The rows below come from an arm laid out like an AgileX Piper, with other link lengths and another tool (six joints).
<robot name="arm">
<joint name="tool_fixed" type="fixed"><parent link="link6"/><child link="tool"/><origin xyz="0.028 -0.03 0.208" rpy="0 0.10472 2.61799"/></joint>
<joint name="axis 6" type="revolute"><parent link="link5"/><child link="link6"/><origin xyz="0 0.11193 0" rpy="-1.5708 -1.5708 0"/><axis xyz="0 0 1"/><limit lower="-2.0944" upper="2.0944"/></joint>
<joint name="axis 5" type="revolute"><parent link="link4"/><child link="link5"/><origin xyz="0 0 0" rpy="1.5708 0 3.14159"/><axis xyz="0 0 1"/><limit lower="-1.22" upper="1.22"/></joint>
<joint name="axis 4" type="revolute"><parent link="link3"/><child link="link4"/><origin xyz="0.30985 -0.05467 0" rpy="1.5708 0 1.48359"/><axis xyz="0 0 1"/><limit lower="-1.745" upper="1.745"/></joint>
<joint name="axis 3" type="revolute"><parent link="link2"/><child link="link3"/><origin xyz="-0.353 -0.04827 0"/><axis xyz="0 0 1"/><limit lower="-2.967" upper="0"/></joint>
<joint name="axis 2" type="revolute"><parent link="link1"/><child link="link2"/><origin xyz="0 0 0" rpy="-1.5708 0 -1.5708"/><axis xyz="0 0 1"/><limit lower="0" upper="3.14"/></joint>
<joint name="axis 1" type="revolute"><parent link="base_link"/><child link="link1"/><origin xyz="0 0 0.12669" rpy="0 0 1.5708"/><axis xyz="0 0 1"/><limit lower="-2.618" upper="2.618"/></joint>
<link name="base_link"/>
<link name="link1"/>
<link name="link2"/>
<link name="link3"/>
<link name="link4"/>
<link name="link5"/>
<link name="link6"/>
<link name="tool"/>
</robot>
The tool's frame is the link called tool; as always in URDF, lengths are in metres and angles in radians.
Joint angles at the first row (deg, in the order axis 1, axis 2, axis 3, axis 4, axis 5, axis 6):
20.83 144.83 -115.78 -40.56 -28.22 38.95
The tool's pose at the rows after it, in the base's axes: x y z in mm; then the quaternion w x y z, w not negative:
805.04, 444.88, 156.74, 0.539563, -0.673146, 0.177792, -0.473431
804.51, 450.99, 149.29, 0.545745, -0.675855, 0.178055, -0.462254
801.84, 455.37, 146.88, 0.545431, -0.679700, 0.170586, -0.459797
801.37, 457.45, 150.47, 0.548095, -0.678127, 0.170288, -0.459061
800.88, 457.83, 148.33, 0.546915, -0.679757, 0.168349, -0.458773
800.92, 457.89, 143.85, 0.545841, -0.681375, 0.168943, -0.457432
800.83, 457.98, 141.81, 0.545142, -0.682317, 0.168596, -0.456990
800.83, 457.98, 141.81, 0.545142, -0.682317, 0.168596, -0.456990
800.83, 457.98, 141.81, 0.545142, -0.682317, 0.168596, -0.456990
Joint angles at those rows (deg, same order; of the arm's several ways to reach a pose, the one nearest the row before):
20.83 145.38 -117.34 -41.65 -28.47 41.21
20.83 146.80 -119.13 -44.31 -28.63 44.63
20.96 147.06 -119.62 -46.12 -28.63 45.78
21.06 147.06 -119.99 -46.37 -28.63 46.29
21.06 147.14 -119.99 -46.74 -28.63 46.38
21.06 147.42 -119.99 -46.77 -28.63 46.37
21.06 147.53 -119.99 -46.87 -28.63 46.38
21.06 147.53 -119.99 -46.87 -28.63 46.38
21.06 147.53 -119.99 -46.87 -28.63 46.38

